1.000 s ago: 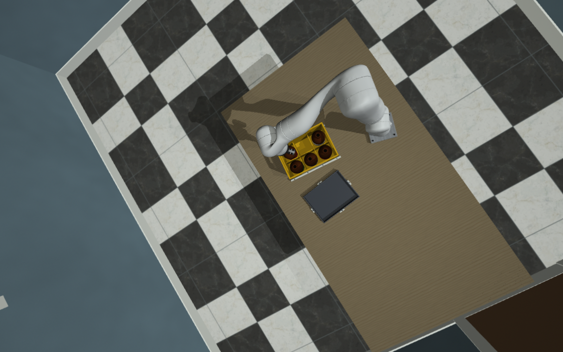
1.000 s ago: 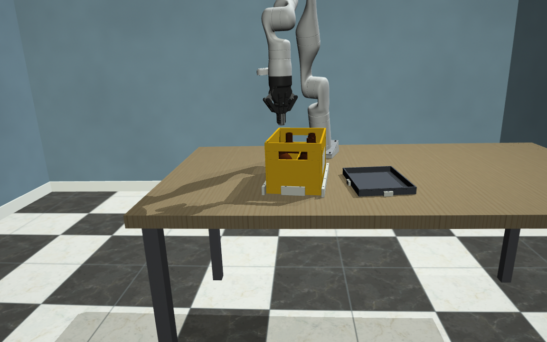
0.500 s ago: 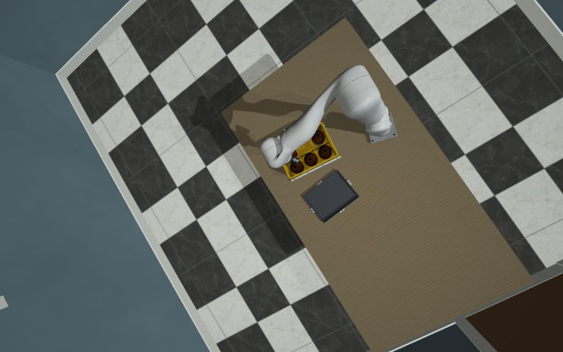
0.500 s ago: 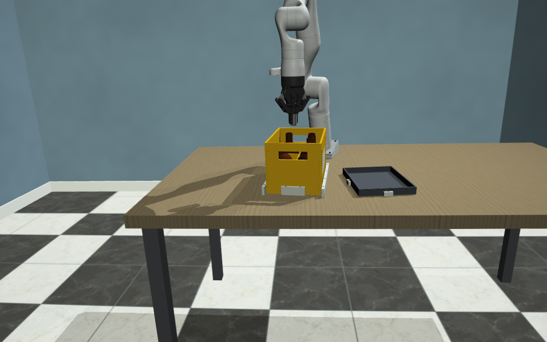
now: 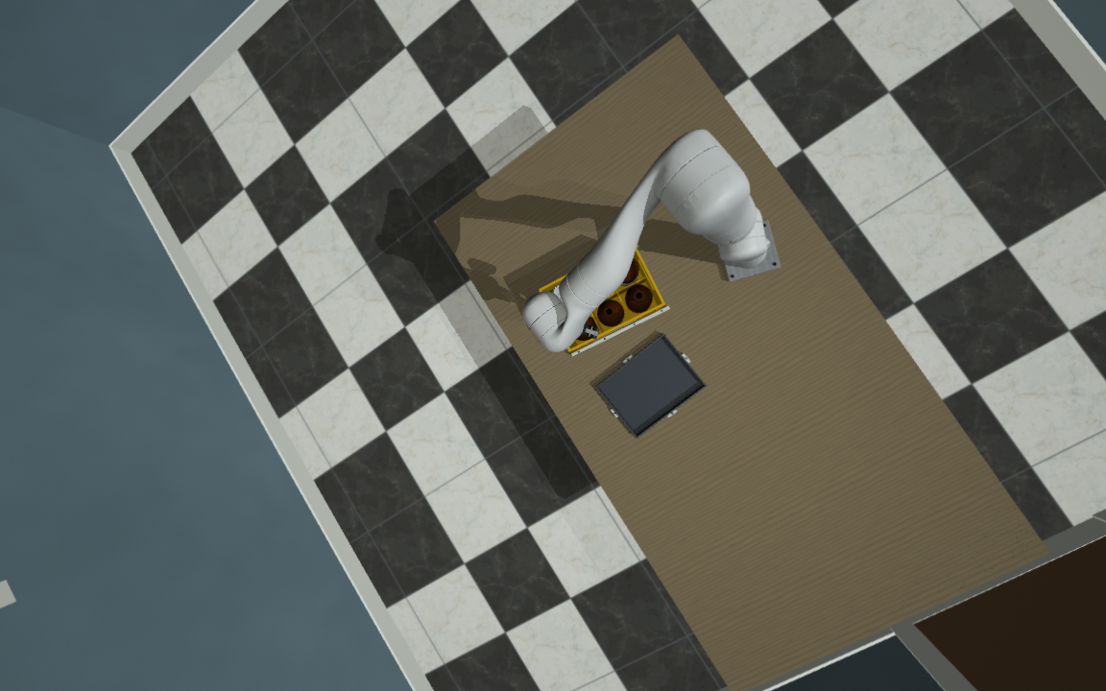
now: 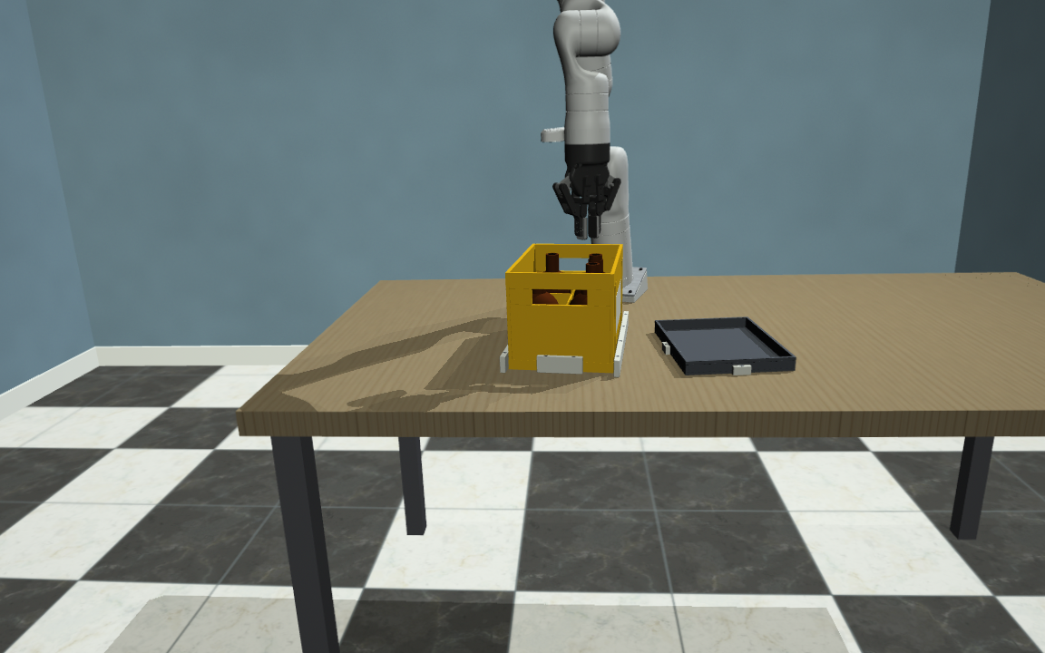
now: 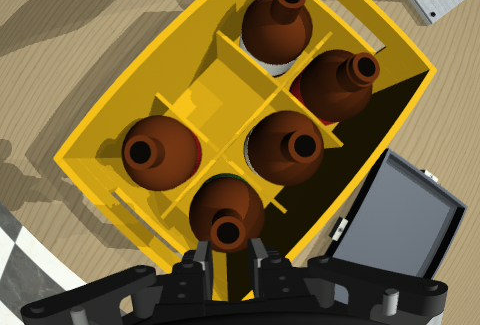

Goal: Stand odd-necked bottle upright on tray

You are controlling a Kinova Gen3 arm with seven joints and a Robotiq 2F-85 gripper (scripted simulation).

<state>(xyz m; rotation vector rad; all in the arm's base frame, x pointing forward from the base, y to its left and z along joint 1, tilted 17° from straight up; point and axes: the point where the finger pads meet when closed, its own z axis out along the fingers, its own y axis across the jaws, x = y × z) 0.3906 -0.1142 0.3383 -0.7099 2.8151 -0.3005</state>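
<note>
Right now the yellow crate is 16 cm below my hand, 9 cm behind it and 2 cm to the right of it. Round my hand: brown bottle (16 cm below, 16 cm behind, 5 cm to the left); then dark tray (25 cm to the left, 23 cm below, 1 cm behind).
</note>
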